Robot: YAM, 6 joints.
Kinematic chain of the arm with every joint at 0, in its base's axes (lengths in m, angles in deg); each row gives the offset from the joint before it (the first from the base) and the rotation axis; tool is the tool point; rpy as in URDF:
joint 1: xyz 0 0 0.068 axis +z
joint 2: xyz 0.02 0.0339 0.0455 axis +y
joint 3: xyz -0.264 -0.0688 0 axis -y
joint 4: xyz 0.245 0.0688 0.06 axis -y
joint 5: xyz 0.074 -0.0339 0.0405 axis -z
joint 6: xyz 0.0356 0 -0.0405 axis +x
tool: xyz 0 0 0 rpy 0 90 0
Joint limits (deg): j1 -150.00..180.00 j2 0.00..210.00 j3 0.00..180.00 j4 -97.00..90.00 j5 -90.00..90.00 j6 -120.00..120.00
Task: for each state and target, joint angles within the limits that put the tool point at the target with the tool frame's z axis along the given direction. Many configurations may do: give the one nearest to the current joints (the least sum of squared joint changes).
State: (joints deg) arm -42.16 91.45 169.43 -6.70 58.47 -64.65
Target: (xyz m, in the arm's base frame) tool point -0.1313 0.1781 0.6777 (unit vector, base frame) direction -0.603 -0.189 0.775
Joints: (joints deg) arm -59.28 69.73 176.97 -6.59 37.95 -64.65
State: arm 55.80 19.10 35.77 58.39 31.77 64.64
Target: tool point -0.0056 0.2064 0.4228 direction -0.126 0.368 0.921
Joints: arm 90.33 66.79 45.10 89.88 -7.12 64.64
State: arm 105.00 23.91 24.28 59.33 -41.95 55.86
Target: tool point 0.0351 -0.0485 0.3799 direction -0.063 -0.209 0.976
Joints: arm 132.29 0.12 25.02 71.66 -10.79 55.86
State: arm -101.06 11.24 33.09 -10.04 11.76 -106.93
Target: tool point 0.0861 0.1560 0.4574 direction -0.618 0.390 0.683
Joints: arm -127.26 0.12 62.94 21.86 46.70 -106.93
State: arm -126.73 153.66 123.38 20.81 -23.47 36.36
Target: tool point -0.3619 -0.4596 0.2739 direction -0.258 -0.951 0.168
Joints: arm -129.64 142.25 123.75 29.11 -24.09 36.36
